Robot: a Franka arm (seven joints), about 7 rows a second.
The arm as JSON. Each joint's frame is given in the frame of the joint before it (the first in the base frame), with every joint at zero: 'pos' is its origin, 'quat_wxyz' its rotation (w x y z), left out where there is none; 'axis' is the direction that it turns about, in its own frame. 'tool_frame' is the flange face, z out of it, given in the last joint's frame.
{
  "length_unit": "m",
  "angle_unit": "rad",
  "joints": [
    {
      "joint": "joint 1",
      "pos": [
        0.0,
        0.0,
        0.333
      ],
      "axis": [
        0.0,
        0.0,
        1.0
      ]
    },
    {
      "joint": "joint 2",
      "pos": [
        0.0,
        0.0,
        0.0
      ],
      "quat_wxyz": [
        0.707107,
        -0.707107,
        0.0,
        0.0
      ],
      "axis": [
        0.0,
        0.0,
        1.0
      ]
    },
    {
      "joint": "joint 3",
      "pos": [
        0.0,
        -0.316,
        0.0
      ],
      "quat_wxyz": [
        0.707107,
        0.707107,
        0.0,
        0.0
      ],
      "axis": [
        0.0,
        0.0,
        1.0
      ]
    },
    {
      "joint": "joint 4",
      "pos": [
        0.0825,
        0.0,
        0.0
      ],
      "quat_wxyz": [
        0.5,
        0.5,
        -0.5,
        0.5
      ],
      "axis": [
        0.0,
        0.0,
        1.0
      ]
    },
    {
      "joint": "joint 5",
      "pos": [
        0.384,
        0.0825,
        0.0
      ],
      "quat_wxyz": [
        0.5,
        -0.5,
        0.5,
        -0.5
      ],
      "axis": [
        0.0,
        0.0,
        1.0
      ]
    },
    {
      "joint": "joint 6",
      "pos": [
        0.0,
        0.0,
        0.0
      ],
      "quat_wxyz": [
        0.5,
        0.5,
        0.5,
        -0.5
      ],
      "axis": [
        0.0,
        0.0,
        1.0
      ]
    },
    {
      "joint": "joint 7",
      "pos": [
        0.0,
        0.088,
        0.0
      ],
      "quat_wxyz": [
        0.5,
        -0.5,
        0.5,
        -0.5
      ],
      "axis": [
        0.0,
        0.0,
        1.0
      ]
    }
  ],
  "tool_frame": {
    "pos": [
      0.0,
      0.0,
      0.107
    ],
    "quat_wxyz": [
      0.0,
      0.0,
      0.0,
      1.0
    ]
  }
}
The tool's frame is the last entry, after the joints.
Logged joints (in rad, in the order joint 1, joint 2, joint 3, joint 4, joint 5, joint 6, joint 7), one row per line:
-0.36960, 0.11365, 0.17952, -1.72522, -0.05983, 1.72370, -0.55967
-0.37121, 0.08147, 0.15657, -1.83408, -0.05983, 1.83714, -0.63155
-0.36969, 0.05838, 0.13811, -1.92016, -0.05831, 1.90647, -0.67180
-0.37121, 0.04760, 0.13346, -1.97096, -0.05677, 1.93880, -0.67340
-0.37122, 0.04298, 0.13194, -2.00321, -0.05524, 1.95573, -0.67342
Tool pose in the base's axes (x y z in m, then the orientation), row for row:
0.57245, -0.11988, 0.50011, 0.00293, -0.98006, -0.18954, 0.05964
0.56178, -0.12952, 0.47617, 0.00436, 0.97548, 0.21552, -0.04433
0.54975, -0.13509, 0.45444, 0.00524, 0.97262, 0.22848, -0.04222
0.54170, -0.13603, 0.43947, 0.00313, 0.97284, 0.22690, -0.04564
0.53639, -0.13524, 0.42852, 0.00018, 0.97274, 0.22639, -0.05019
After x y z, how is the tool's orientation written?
As a quaternion, w x y z.
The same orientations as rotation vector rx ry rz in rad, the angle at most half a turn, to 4 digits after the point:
-3.0732, -0.5943, 0.1870
3.0561, 0.6752, -0.1389
3.0454, 0.7154, -0.1322
3.0502, 0.7114, -0.1431
3.0556, 0.7111, -0.1577

